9 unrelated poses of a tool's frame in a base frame.
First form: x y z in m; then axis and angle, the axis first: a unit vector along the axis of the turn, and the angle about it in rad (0 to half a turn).
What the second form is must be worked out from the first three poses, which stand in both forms.
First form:
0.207 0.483 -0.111 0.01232 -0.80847 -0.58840 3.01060
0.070 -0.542 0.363 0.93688 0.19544 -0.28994 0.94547
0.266 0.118 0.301 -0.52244 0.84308 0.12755 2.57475
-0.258 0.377 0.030 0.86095 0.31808 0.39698 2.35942
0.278 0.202 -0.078 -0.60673 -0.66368 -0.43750 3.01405
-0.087 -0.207 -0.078 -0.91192 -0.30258 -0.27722 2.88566
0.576 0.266 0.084 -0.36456 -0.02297 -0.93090 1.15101
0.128 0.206 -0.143 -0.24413 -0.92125 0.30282 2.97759
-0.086 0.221 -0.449 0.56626 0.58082 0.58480 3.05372
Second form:
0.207 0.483 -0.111 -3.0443 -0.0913 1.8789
0.070 -0.542 0.363 -0.1661 0.2745 0.8706
0.266 0.118 0.301 -2.0001 0.6133 -3.0408
-0.258 0.377 0.030 0.9301 -0.3683 2.0619
0.278 0.202 -0.078 1.9043 -0.6600 2.4543
-0.087 -0.207 -0.078 0.6153 -0.6113 -3.0611
0.576 0.266 0.084 -1.0486 -0.2239 -0.3346
0.128 0.206 -0.143 2.6223 -0.0035 -2.5055
-0.086 0.221 -0.449 2.0369 -0.6561 1.9775

